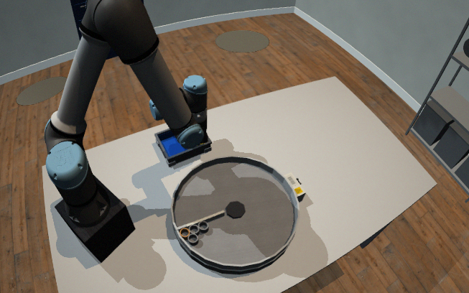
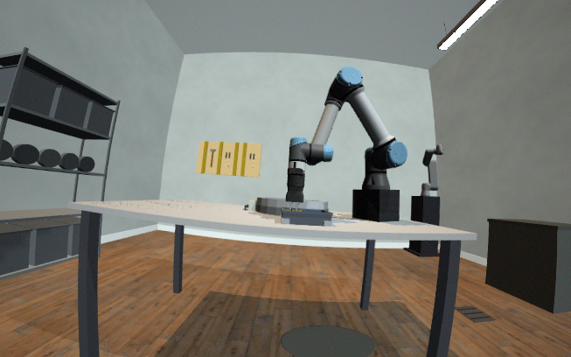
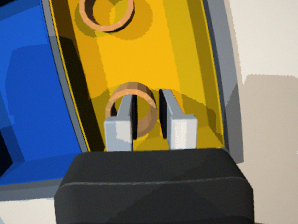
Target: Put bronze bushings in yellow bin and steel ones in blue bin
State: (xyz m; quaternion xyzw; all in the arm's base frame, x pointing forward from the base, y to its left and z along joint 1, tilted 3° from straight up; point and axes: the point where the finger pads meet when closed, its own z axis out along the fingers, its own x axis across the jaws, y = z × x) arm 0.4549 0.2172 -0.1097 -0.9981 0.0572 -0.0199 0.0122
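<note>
Right now my hand is 50 mm past the bin, 30 mm to the right of it and 10 mm above it. Also, from my hand: round grey turntable: 340 mm to the right, 20 mm above.
</note>
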